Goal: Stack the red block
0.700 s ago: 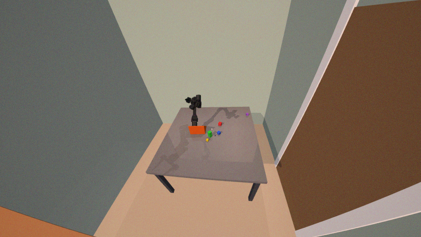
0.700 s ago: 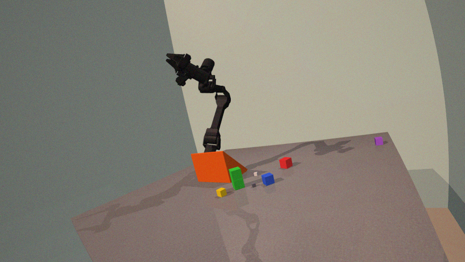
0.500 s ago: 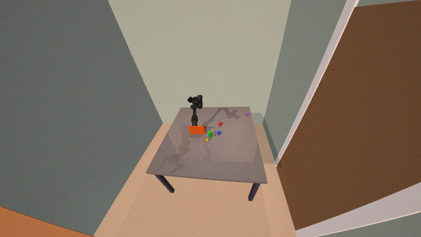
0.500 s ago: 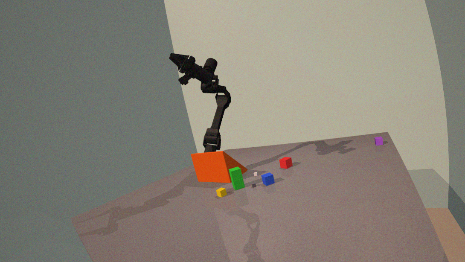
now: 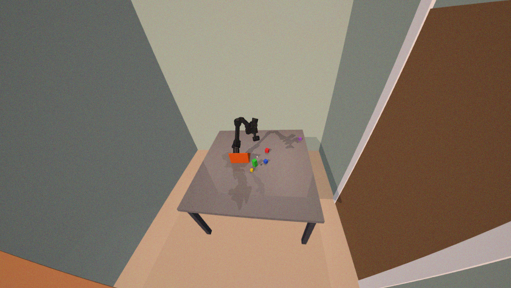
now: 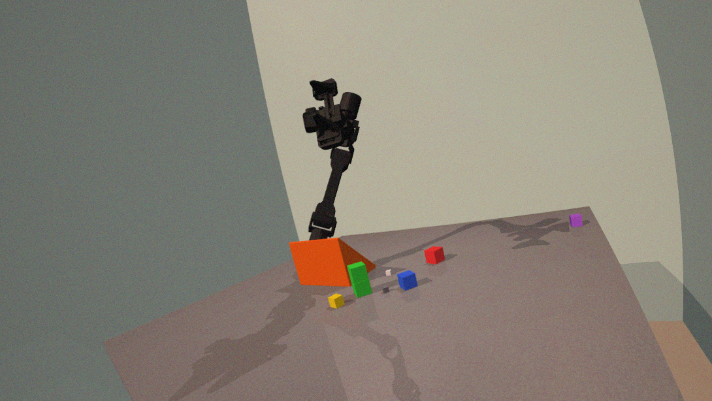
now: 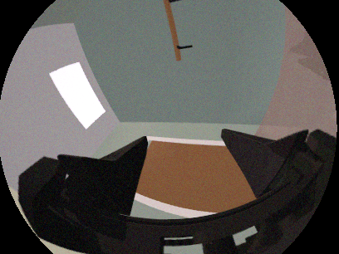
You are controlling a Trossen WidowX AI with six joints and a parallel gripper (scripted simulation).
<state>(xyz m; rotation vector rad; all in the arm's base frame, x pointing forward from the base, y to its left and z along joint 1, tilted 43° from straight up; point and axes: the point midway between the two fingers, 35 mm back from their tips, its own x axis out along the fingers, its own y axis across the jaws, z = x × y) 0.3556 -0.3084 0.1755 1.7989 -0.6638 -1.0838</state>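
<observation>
My gripper tip is now 490 mm above the red block, 330 mm to the right of it and 10 mm short of it. Also, from my gripper tip: tiny dark cube: 510 mm below, 110 mm to the left, 20 mm behind; then yellow block: 500 mm below, 100 mm behind; then blue block: 500 mm below, 150 mm to the left, 30 mm ahead.
</observation>
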